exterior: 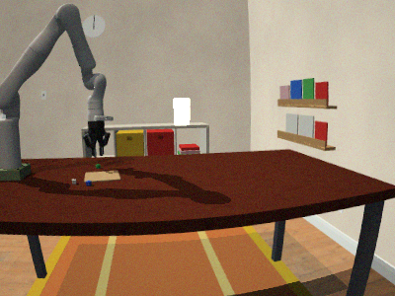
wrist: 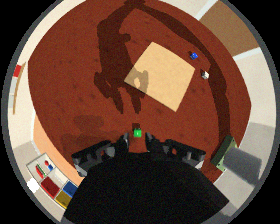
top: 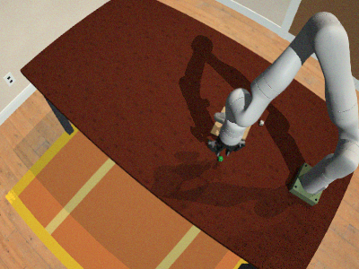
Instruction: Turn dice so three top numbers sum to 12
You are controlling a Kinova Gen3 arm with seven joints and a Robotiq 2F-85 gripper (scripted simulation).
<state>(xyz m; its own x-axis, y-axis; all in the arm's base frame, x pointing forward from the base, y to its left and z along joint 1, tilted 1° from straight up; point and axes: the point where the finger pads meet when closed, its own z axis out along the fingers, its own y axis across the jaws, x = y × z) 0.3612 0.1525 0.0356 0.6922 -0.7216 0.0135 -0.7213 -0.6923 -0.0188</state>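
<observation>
The green die lies 6 cm below my hand. The rest, counted from my hand: white die: 4 cm behind, 24 cm to the right, 6 cm below; tan mat: 5 cm ahead, 15 cm to the right, 7 cm below; blue die: 3 cm ahead, 26 cm to the right, 6 cm below.
</observation>
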